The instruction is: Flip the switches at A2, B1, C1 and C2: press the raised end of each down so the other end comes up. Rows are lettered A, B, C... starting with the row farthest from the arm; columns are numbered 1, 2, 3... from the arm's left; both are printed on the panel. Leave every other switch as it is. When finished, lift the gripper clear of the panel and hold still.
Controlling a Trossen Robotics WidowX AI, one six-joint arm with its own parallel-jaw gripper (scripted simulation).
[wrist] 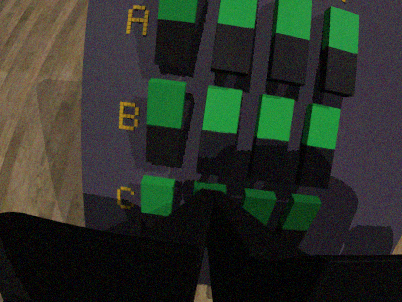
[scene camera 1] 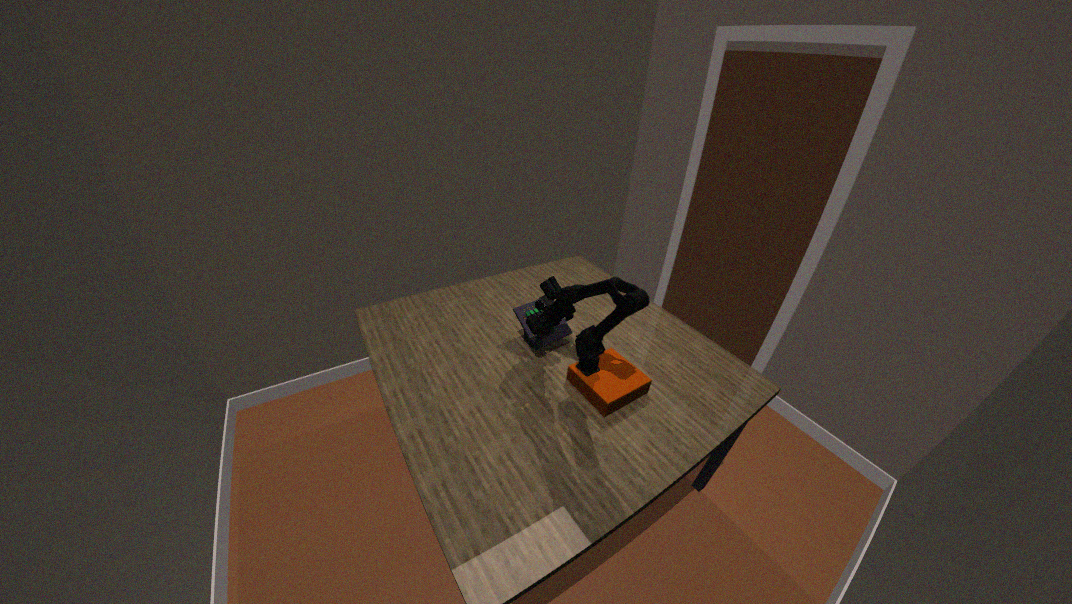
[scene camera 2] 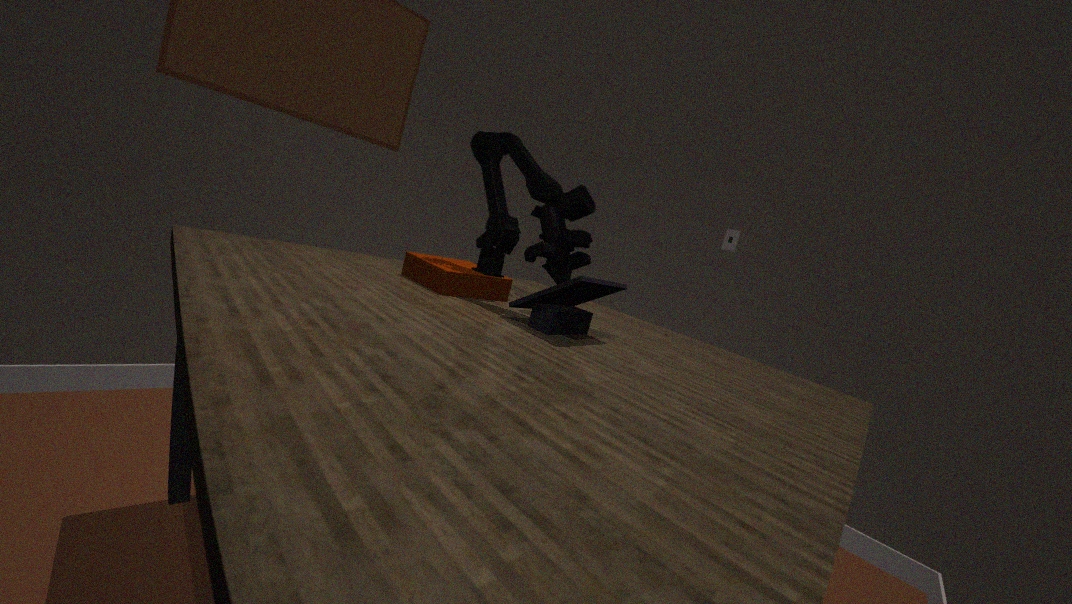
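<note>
From the wrist I see a rocker switch (wrist: pixel 166 98), and with it a rocker switch (wrist: pixel 156 193). That same view has my gripper (wrist: pixel 209 199) in it. I also find the gripper (scene camera 2: pixel 565 292) from the scene, and there is another sight of my gripper (scene camera 1: pixel 542 328).
</note>
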